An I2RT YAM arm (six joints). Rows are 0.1 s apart.
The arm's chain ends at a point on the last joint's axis. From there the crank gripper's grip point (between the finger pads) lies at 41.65 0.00 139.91 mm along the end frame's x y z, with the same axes.
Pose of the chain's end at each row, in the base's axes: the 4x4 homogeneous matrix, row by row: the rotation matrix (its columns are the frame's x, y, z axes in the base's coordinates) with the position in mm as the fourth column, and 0 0 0 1 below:
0.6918, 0.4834, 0.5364, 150.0; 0.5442, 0.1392, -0.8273, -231.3; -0.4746, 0.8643, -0.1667, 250.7; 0, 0, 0, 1
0.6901, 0.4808, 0.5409, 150.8; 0.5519, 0.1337, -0.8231, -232.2; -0.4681, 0.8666, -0.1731, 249.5; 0, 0, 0, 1
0.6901, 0.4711, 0.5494, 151.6; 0.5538, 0.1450, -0.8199, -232.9; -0.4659, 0.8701, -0.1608, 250.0; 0, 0, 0, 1
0.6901, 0.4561, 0.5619, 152.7; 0.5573, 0.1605, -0.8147, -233.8; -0.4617, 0.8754, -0.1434, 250.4; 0, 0, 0, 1
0.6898, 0.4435, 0.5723, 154.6; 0.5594, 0.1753, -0.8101, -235.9; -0.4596, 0.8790, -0.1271, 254.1; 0, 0, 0, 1
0.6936, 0.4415, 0.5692, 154.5; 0.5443, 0.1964, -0.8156, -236.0; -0.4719, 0.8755, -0.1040, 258.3; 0, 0, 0, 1
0.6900, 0.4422, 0.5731, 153.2; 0.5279, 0.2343, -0.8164, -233.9; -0.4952, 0.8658, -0.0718, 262.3; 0, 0, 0, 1
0.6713, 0.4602, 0.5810, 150.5; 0.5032, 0.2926, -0.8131, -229.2; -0.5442, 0.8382, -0.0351, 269.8; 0, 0, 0, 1
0.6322, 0.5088, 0.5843, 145.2; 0.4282, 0.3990, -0.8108, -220.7; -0.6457, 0.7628, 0.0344, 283.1; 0, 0, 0, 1
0.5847, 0.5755, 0.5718, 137.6; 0.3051, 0.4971, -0.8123, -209.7; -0.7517, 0.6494, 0.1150, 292.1; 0, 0, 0, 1
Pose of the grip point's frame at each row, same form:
0.6918, 0.4834, 0.5364, 253.9; 0.5442, 0.1392, -0.8273, -324.4; -0.4746, 0.8643, -0.1667, 207.6; 0, 0, 0, 1
0.6901, 0.4808, 0.5409, 255.2; 0.5519, 0.1337, -0.8231, -324.4; -0.4681, 0.8666, -0.1731, 205.8; 0, 0, 0, 1
0.6901, 0.4711, 0.5494, 257.2; 0.5538, 0.1450, -0.8199, -324.5; -0.4659, 0.8701, -0.1608, 208.1; 0, 0, 0, 1
0.6901, 0.4561, 0.5619, 260.1; 0.5573, 0.1605, -0.8147, -324.6; -0.4617, 0.8754, -0.1434, 211.1; 0, 0, 0, 1
0.6898, 0.4435, 0.5723, 263.4; 0.5594, 0.1753, -0.8101, -325.9; -0.4596, 0.8790, -0.1271, 217.2; 0, 0, 0, 1
0.6936, 0.4415, 0.5692, 263.0; 0.5443, 0.1964, -0.8156, -327.4; -0.4719, 0.8755, -0.1040, 224.1; 0, 0, 0, 1
0.6900, 0.4422, 0.5731, 262.1; 0.5279, 0.2343, -0.8164, -326.1; -0.4952, 0.8658, -0.0718, 231.6; 0, 0, 0, 1
0.6713, 0.4602, 0.5810, 259.7; 0.5032, 0.2926, -0.8131, -322.0; -0.5442, 0.8382, -0.0351, 242.2; 0, 0, 0, 1
0.6322, 0.5088, 0.5843, 253.3; 0.4282, 0.3990, -0.8108, -316.3; -0.6457, 0.7628, 0.0344, 261.0; 0, 0, 0, 1
0.5847, 0.5755, 0.5718, 242.0; 0.3051, 0.4971, -0.8123, -310.6; -0.7517, 0.6494, 0.1150, 276.9; 0, 0, 0, 1

